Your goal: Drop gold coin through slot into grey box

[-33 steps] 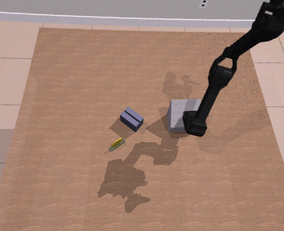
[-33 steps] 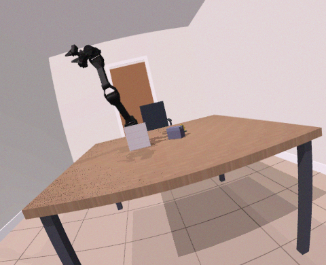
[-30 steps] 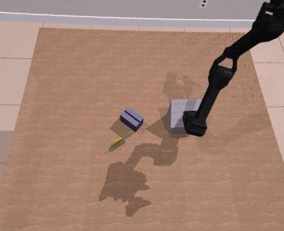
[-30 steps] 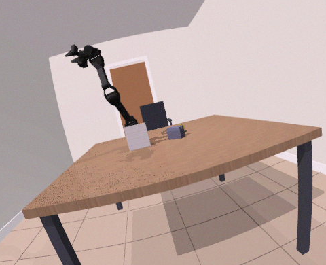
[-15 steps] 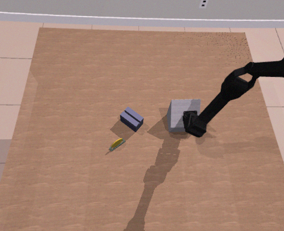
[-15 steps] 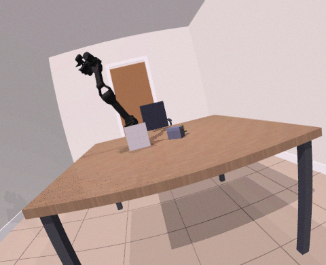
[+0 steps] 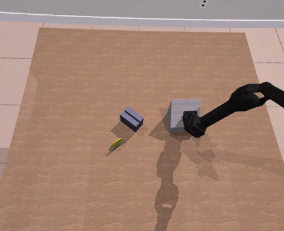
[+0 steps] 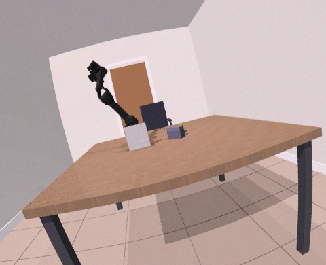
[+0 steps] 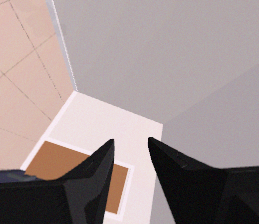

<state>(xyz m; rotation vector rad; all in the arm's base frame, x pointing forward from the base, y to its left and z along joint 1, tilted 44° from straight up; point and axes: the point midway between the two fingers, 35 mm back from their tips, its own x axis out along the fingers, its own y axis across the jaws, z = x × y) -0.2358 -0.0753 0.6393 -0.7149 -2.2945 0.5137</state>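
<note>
My gripper tip is now 610 mm short of the gold coin, 330 mm to the left of it and 580 mm above it.
</note>
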